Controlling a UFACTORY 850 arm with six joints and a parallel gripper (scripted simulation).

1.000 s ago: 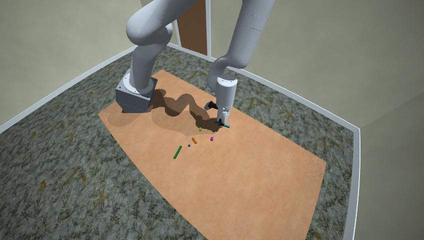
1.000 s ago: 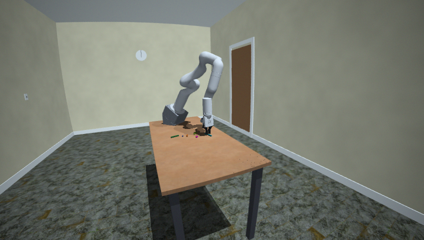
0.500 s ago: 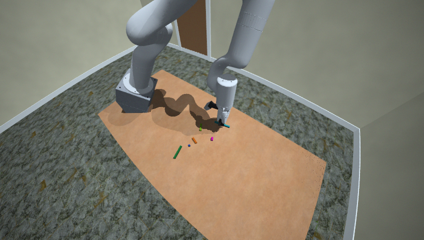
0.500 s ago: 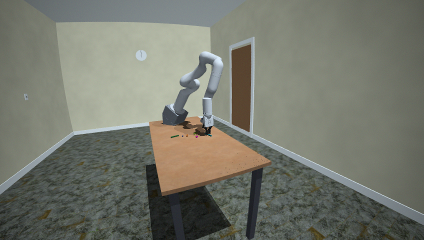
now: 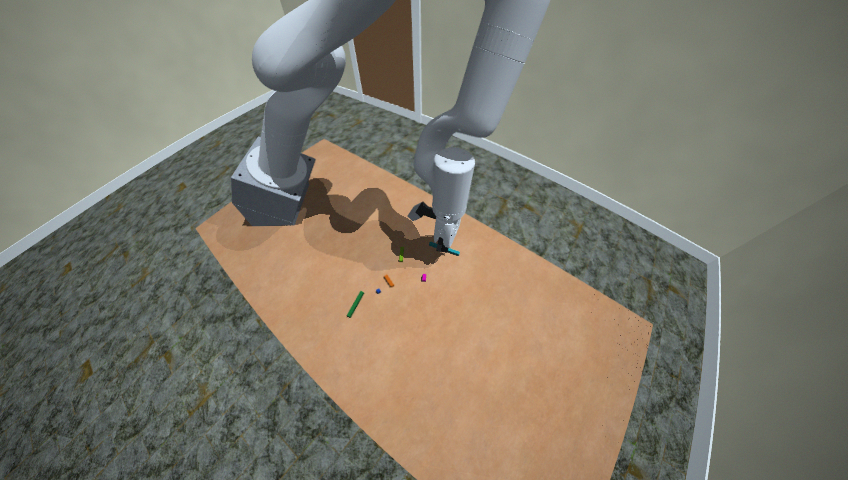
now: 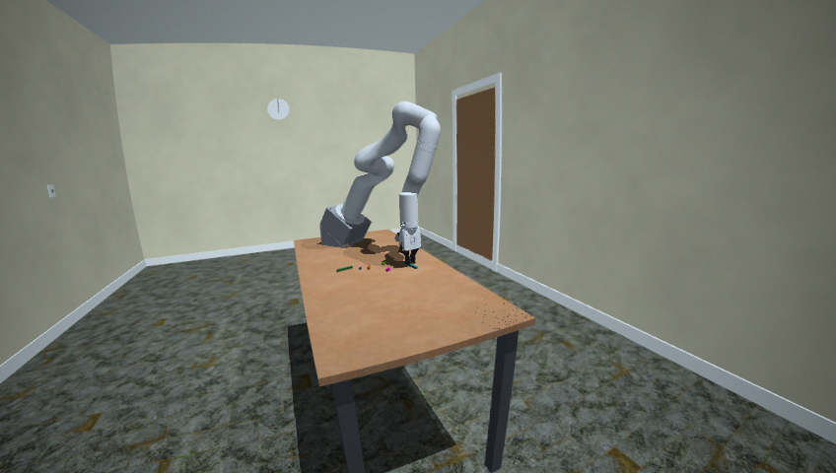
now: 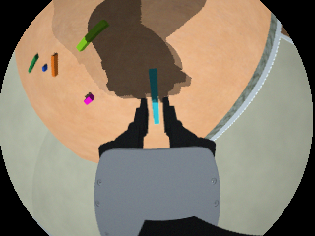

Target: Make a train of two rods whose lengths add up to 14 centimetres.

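The turquoise rod lies 3 cm below my hand. Round my hand: magenta rod: 11 cm to the right, 3 cm below, 3 cm ahead; then orange rod: 19 cm to the right, 4 cm behind, 3 cm below; then lime rod: 11 cm to the right, 8 cm behind, 3 cm below.
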